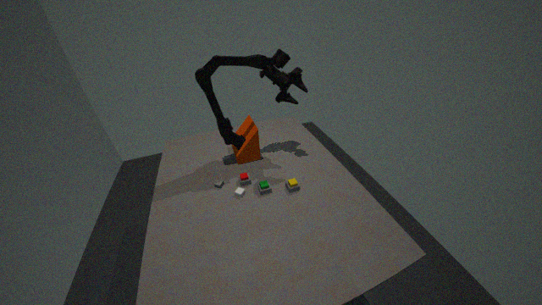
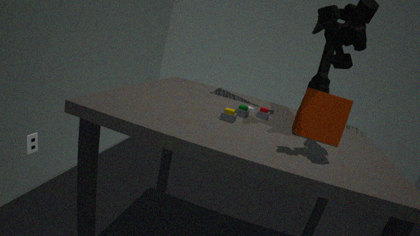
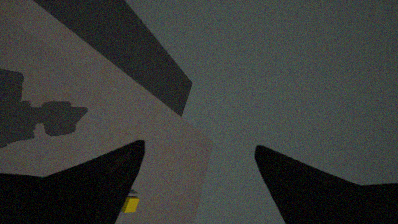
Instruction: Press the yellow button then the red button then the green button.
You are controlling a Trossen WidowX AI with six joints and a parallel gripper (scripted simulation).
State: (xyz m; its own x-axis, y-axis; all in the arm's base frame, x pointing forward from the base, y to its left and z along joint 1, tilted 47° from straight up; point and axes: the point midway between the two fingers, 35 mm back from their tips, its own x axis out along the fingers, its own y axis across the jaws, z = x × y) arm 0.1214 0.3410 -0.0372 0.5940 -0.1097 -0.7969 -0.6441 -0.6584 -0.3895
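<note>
My gripper tip is now 27 cm above the yellow button, 20 cm short of it and 16 cm to the left of it. Also, from my gripper tip: green button: 27 cm to the right, 27 cm below, 15 cm ahead; then red button: 33 cm to the right, 27 cm below, 7 cm ahead; then small white block: 37 cm to the right, 30 cm below, 12 cm ahead.
</note>
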